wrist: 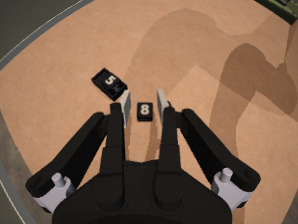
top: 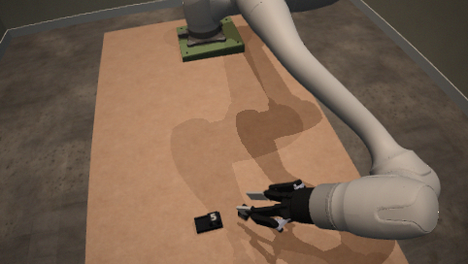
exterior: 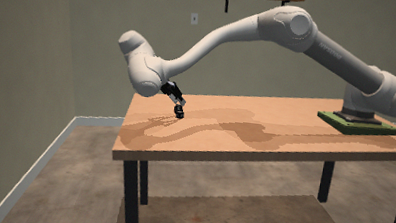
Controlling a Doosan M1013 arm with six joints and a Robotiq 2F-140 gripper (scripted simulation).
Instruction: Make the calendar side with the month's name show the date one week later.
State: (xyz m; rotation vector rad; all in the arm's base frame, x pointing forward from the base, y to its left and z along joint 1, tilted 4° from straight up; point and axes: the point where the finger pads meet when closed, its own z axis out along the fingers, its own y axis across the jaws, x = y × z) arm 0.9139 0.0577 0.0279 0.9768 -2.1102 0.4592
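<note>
Now: the black cube 80 mm below my hand, 20 mm to the right of it and 10 mm behind it.
</note>
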